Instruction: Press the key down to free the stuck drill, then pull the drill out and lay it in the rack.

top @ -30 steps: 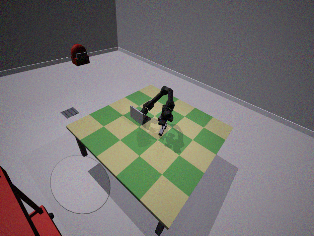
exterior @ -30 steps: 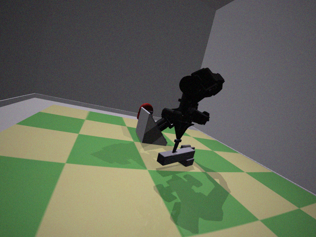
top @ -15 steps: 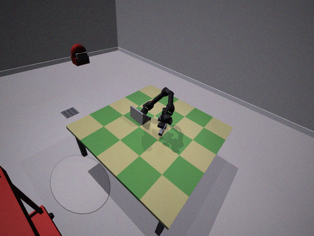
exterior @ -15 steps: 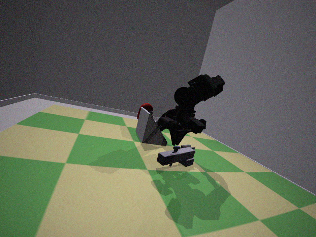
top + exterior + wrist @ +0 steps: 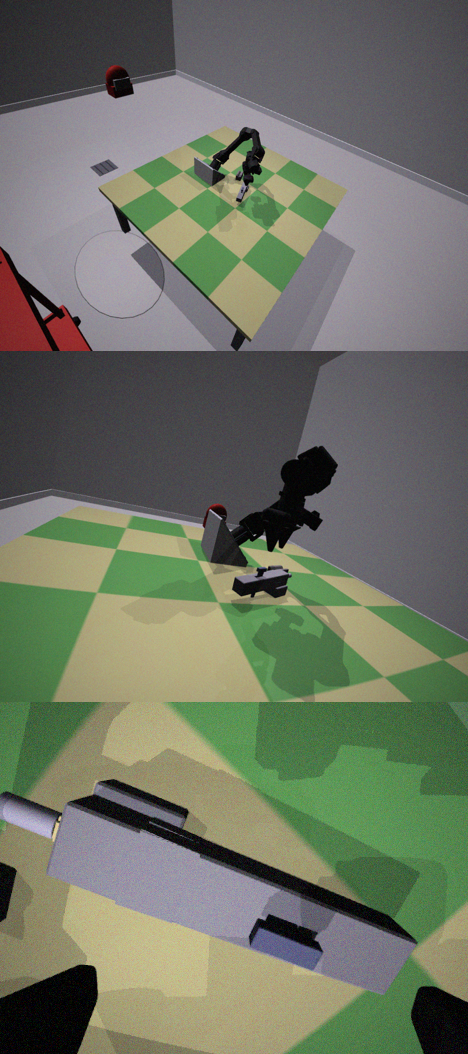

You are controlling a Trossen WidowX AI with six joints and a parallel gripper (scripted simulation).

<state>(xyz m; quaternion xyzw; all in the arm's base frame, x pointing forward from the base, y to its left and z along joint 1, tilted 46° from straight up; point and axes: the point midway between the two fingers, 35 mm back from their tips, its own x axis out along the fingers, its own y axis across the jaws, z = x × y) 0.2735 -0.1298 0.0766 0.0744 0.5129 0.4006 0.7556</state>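
Right now my gripper tip is 90 mm above the drill, 60 mm to the right of it and 20 mm past it. From my gripper tip the other things lie so: dark key 90 mm below, 20 mm to the right; grey block 100 mm below, 10 mm behind; rack 150 mm to the left, 120 mm below, 120 mm behind.
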